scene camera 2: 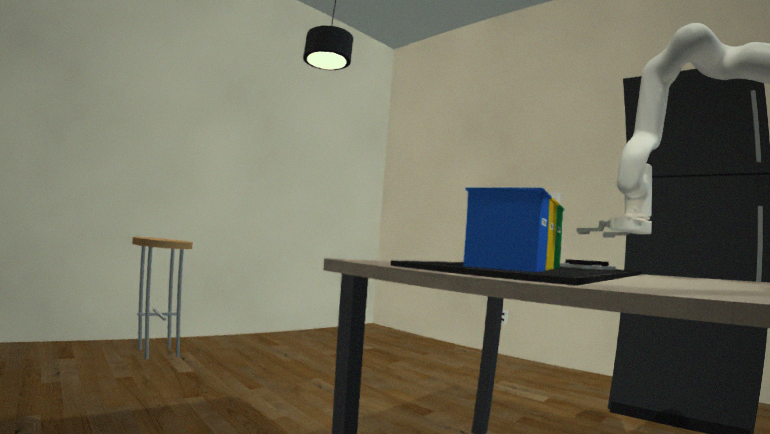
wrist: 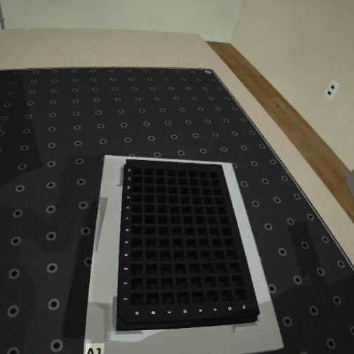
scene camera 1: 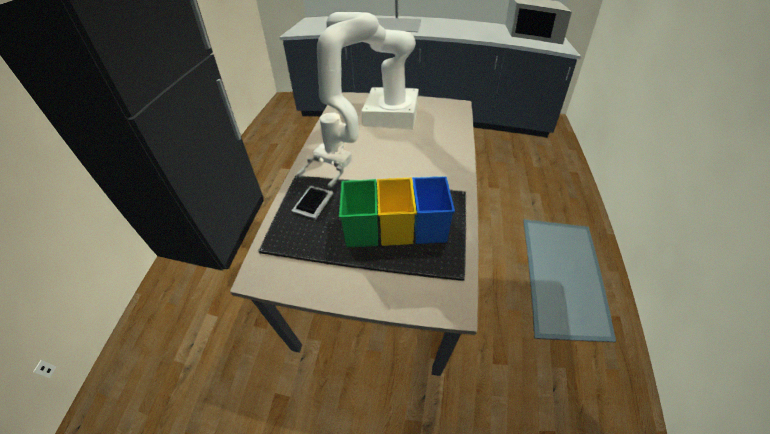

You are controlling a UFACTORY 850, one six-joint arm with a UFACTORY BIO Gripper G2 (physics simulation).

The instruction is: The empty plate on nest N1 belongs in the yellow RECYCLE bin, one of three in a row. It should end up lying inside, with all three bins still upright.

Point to a blue bin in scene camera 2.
At 507, 228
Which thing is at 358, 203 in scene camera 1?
A green bin.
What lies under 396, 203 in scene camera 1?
A yellow bin.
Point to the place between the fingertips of my gripper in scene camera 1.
313, 181
